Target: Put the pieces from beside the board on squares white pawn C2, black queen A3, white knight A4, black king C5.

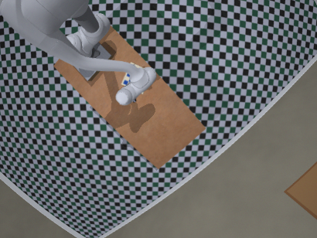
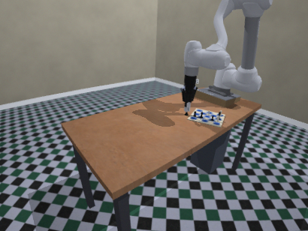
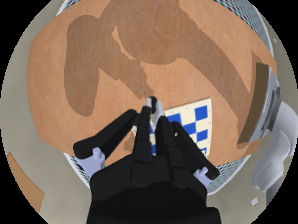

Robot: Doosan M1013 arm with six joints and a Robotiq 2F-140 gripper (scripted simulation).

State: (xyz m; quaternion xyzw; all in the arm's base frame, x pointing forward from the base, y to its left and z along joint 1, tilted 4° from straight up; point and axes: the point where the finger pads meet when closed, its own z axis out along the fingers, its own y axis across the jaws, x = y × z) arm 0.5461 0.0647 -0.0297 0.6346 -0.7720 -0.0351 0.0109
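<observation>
The white knight lies 80 mm behind my hand, 200 mm to the left of it and 40 mm below it. Round my hand: black chess piece 30 mm below; blue-and-white chessboard 90 mm behind, 110 mm to the left, 60 mm below; small white piece 120 mm behind, 100 mm to the left, 40 mm below.
</observation>
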